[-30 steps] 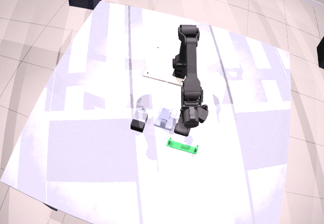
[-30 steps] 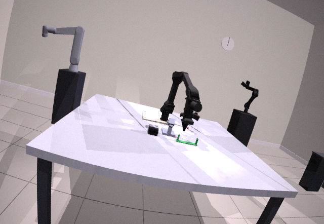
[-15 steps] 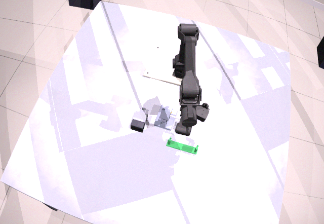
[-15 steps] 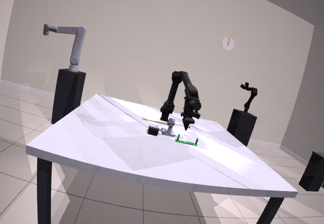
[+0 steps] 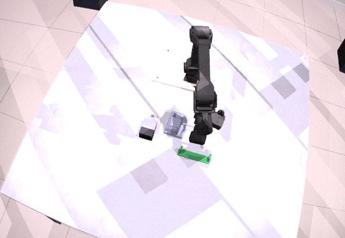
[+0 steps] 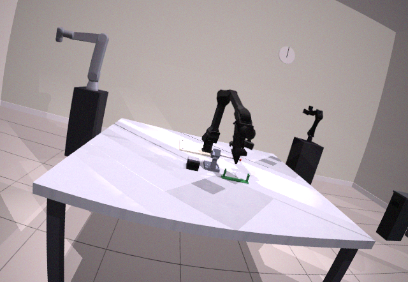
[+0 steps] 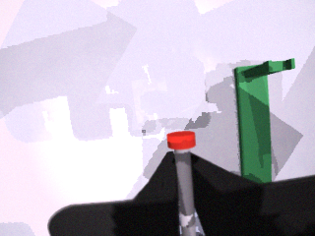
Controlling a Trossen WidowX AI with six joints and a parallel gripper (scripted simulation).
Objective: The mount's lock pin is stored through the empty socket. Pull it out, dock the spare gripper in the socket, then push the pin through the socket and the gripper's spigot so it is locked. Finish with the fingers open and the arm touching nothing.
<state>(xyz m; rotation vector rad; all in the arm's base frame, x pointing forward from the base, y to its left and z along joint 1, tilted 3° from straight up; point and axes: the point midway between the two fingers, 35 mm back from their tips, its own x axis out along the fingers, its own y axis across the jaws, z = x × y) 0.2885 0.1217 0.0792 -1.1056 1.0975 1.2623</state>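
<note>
The green cradle is 90 mm ahead of my gripper tip and 30 mm below it. The rest, counted from my gripper tip: grey mount 110 mm to the right, 10 mm behind; spare gripper 220 mm to the right, 40 mm below, 30 mm ahead.
</note>
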